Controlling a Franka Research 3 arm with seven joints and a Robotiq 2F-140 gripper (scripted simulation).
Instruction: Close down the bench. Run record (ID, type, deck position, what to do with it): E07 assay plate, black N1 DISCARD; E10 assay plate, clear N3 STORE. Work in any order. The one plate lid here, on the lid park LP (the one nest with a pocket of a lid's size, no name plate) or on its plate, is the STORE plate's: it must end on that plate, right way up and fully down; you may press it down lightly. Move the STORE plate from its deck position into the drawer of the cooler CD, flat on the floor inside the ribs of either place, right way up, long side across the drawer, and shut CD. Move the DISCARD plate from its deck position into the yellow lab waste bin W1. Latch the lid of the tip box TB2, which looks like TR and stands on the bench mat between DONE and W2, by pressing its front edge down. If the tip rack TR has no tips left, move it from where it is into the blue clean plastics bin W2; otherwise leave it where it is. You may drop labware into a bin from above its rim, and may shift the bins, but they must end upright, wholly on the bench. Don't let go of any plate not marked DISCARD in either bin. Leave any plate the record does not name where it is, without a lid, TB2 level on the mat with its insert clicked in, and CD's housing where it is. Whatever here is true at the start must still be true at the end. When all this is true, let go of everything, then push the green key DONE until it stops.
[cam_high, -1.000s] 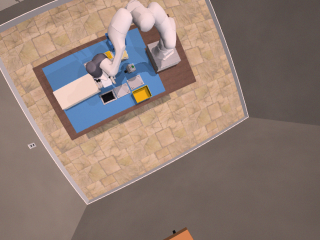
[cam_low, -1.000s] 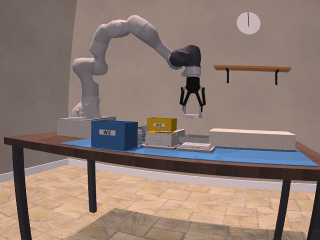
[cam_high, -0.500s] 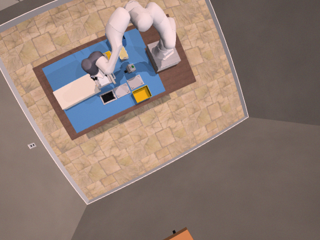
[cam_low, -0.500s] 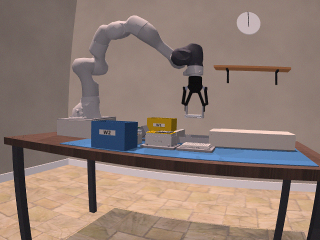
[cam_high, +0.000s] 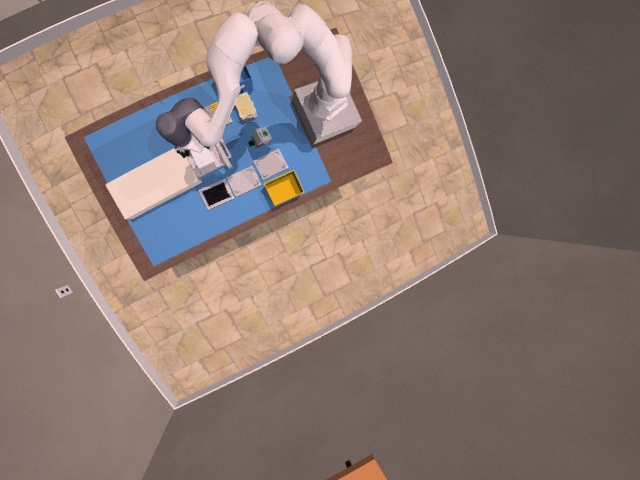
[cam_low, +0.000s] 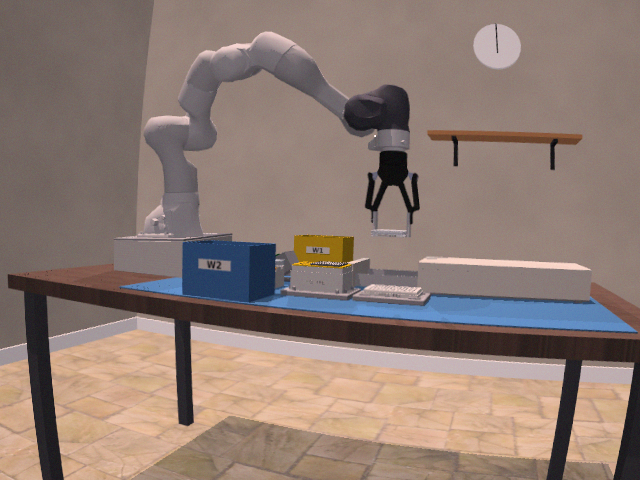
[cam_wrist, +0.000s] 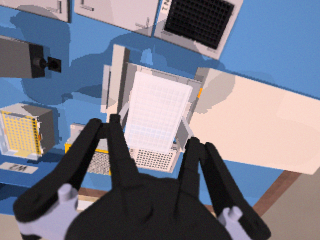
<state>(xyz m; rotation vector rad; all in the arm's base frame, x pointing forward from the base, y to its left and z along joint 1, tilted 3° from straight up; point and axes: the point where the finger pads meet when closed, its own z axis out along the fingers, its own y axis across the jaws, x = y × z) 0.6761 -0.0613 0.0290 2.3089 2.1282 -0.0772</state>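
The white plate lid is 1 cm below my hand. Round my hand: clear plate (3 cm ahead, 19 cm to the right, 15 cm below); then drawer (4 cm ahead, 14 cm below); then cooler CD (17 cm ahead, 1 cm to the right, 13 cm below).
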